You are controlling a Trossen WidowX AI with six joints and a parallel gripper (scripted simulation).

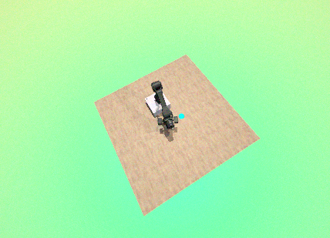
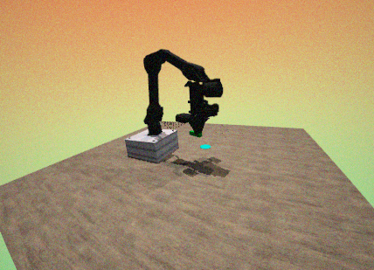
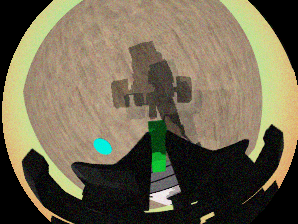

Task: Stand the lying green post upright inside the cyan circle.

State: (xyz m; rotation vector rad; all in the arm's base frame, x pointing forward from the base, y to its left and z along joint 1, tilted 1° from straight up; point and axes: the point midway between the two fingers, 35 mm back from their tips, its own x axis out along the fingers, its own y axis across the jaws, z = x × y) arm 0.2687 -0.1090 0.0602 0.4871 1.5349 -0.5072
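The cyan circle is 19 cm to the left of my gripper tip and 13 cm below it. Round my gripper tip: green post (2 cm behind, 1 cm to the left).
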